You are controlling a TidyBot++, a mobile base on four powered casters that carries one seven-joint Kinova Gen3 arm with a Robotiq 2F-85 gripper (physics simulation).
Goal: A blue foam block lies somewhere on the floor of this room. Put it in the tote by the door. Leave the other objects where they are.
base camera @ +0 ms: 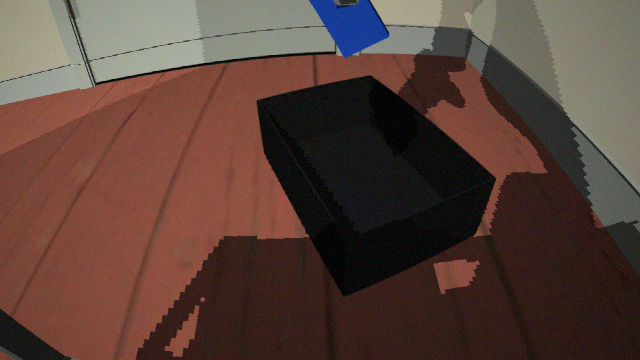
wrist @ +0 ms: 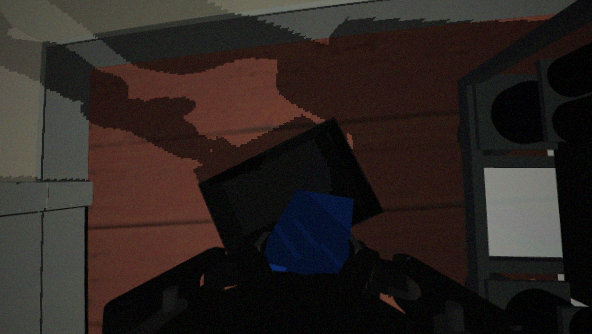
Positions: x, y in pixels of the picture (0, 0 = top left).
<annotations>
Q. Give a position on a blue foam block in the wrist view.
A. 311, 236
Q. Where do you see a white door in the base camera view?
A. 101, 48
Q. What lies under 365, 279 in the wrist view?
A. My gripper.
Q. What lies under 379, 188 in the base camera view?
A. A black tote.
</annotations>
